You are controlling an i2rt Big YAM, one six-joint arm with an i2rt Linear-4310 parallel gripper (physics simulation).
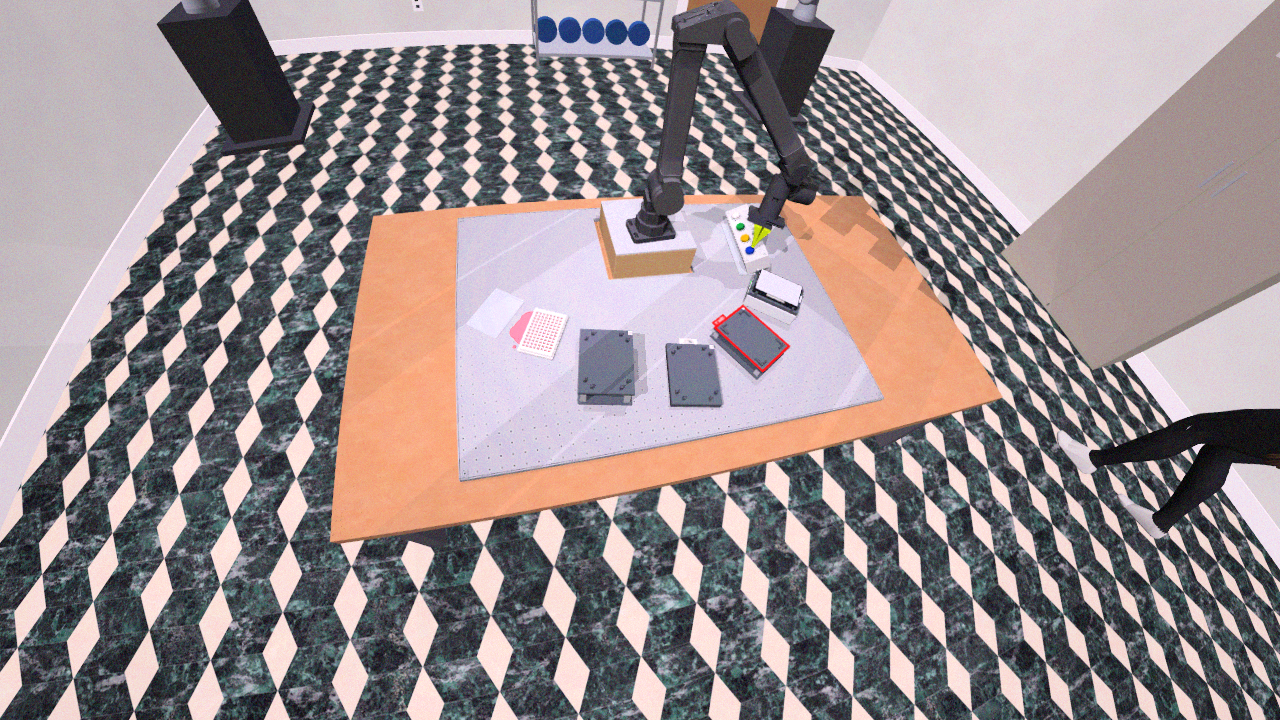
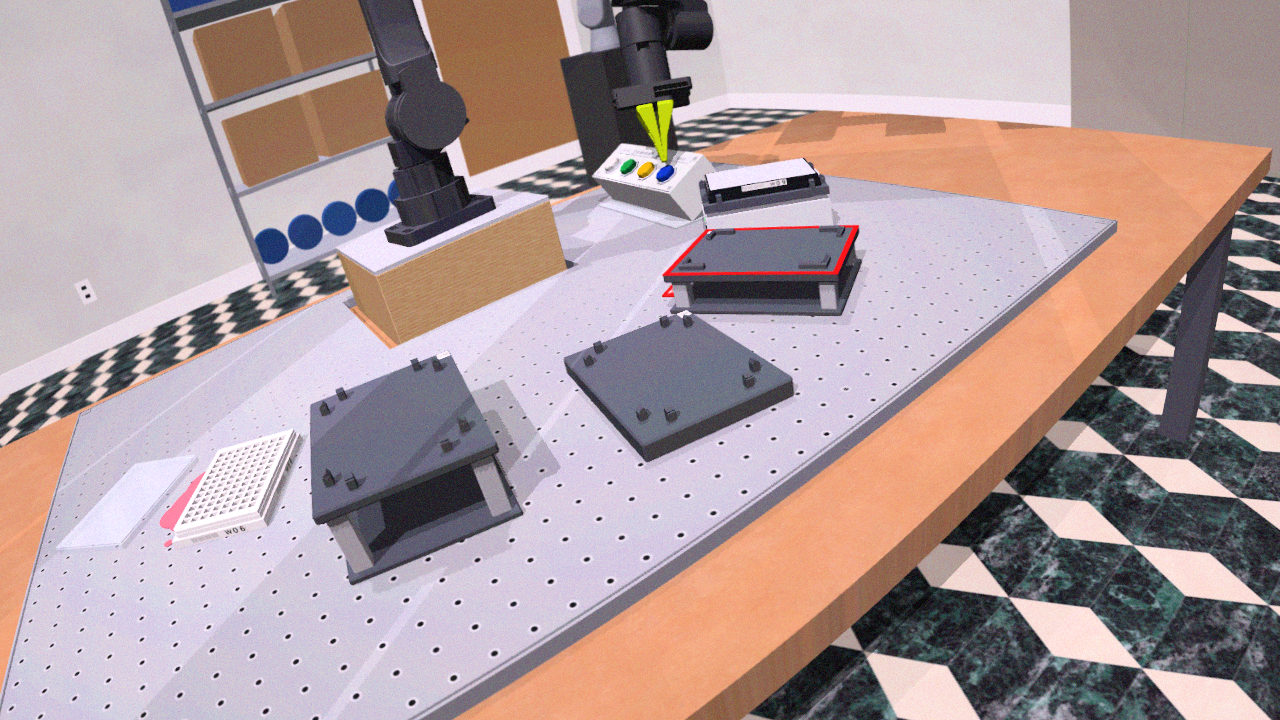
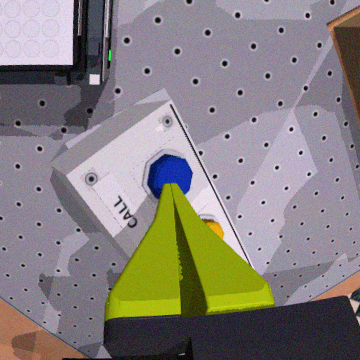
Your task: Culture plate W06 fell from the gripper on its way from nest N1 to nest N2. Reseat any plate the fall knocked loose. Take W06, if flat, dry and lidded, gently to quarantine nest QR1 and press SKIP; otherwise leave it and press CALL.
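Frame: origin at the arm's base, x ahead, y left, z up, level; centimetres.
Seen in the pictures: gripper, fingertip midpoint: (image 1: pixel 752 246) (image 2: pixel 664 162) (image 3: pixel 169 191); arm's base at its link origin: (image 1: pixel 650 231) (image 2: pixel 441 224).
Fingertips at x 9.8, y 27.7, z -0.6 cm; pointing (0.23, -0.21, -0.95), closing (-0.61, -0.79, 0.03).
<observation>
Offsets run from my fingertips to a thing's top centre. "spot": to the spot under its first point.
Culture plate W06 @[dx +11.5, dy -61.1, dz -6.6 cm] (image 1: pixel 543 334) (image 2: pixel 237 483) lies flat and unlidded on the perforated board. Its clear lid @[dx +2.9, dy -71.3, dz -7.3 cm] (image 1: pixel 494 311) (image 2: pixel 129 501) lies apart from it. A pink spill @[dx +9.5, dy -67.0, dz -8.0 cm] (image 1: pixel 519 327) (image 2: pixel 183 504) shows between them. My gripper (image 1: pixel 754 245) (image 2: pixel 663 159) (image 3: pixel 169 191) is shut and empty, pointing down. Its tips are at the near edge of the blue button @[dx -0.1, dy -0.1, dz -0.6 cm] (image 2: pixel 665 172) (image 3: pixel 172 170), beside the printed CALL label @[spot: dx +0.4, dy +2.6, dz -0.3 cm] (image 3: pixel 125 211); whether they touch it I cannot tell. The button box @[dx -7.1, dy +3.4, dz +0.3 cm] (image 2: pixel 693 197) (image 3: pixel 115 155) also carries a yellow button @[dx -5.0, dy +0.8, dz -0.6 cm] (image 2: pixel 645 170) (image 3: pixel 214 230) and a green button @[dx -10.0, dy +1.7, dz -0.6 cm] (image 2: pixel 628 166).
A white plate @[dx +14.5, dy +1.6, dz -1.1 cm] (image 1: pixel 780 285) (image 2: pixel 760 177) (image 3: pixel 35 30) sits on a black-topped station beside the box. A raised nest @[dx +25.3, dy -49.4, dz -1.2 cm] (image 1: pixel 605 362) (image 2: pixel 402 438), a low nest @[dx +31.0, dy -29.4, dz -5.5 cm] (image 1: pixel 693 374) (image 2: pixel 677 380) and a red-edged raised nest @[dx +26.1, dy -11.7, dz -3.5 cm] (image 1: pixel 751 337) (image 2: pixel 765 250) carry no plates. The wooden arm base (image 1: pixel 651 259) (image 2: pixel 465 268) stands nearby.
</observation>
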